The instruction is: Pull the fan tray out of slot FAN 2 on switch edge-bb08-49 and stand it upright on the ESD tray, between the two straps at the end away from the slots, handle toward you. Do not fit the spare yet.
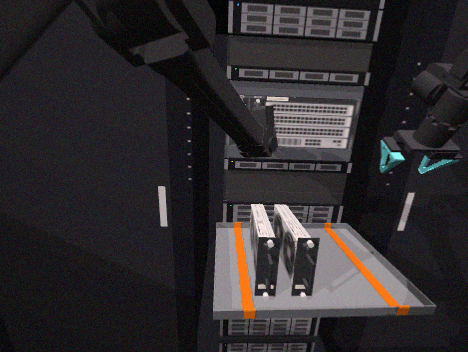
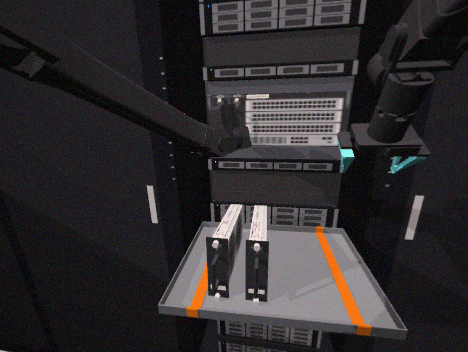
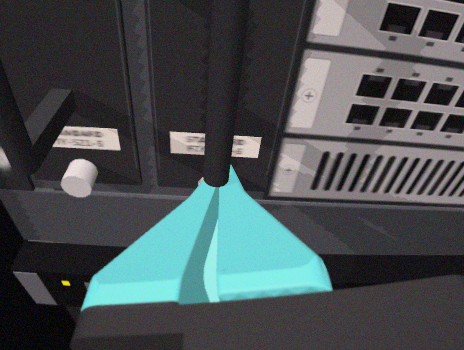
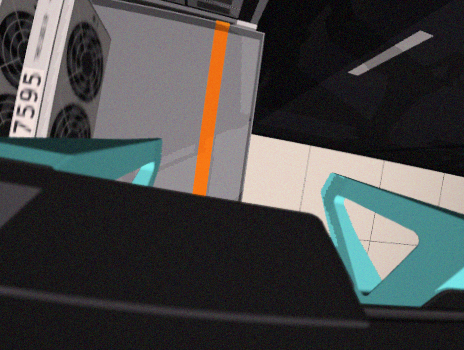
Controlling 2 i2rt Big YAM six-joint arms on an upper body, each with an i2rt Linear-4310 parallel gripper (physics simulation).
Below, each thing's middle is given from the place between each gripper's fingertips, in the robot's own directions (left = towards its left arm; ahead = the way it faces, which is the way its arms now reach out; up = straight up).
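From my right hand, the shelf (image 2: 300,283) is 31 cm below, 19 cm to the left and 6 cm ahead.
And if you count from my left hand, the shelf is 120 mm to the right, 230 mm behind and 340 mm below.
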